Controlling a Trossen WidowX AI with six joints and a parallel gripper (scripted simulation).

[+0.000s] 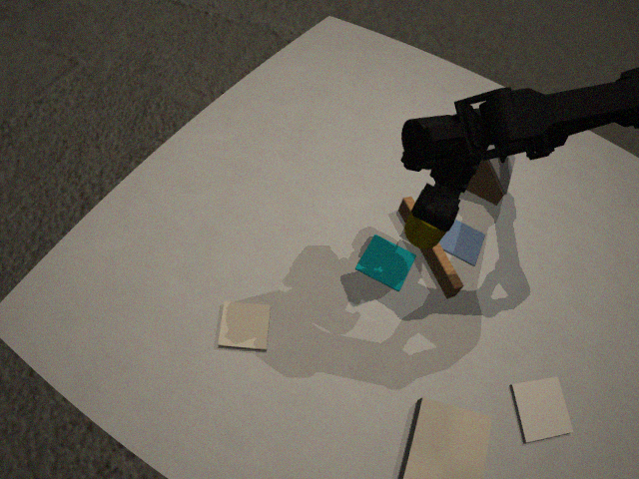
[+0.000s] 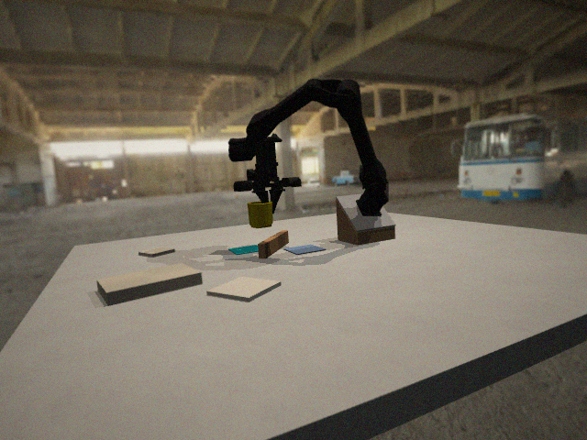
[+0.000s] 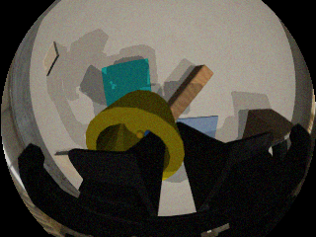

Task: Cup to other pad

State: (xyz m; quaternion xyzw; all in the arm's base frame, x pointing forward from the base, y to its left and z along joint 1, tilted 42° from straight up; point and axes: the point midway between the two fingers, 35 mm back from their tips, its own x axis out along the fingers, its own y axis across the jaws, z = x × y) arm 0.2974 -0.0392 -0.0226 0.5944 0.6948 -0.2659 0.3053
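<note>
Right now my gripper tip is 11 cm above the teal pad, 7 cm short of it and 2 cm to the left of it. The rest, counted from my gripper tip: yellow cup (2 cm ahead); then light blue pad (11 cm below, 7 cm to the left, 7 cm behind); then wooden bar (9 cm below, 2 cm to the left).
</note>
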